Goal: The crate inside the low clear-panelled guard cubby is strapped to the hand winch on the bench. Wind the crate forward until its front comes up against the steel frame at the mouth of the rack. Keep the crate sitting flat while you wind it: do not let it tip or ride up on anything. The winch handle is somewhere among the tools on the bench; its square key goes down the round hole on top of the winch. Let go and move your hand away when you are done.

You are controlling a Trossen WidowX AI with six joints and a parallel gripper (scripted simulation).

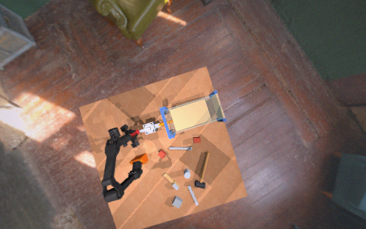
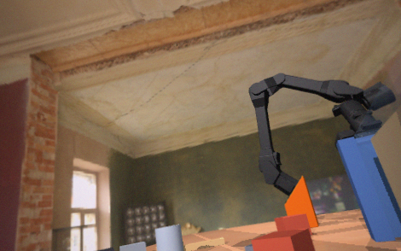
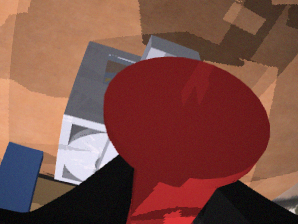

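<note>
My gripper tip is 20 mm short of the winch handle and 30 mm above it. Also, from my gripper tip: grey hand winch (70 mm ahead, 10 mm to the right, 100 mm below); red knob (20 mm behind, 10 mm to the right); clear-panelled guard cubby (490 mm ahead, 30 mm to the left, 20 mm below).
</note>
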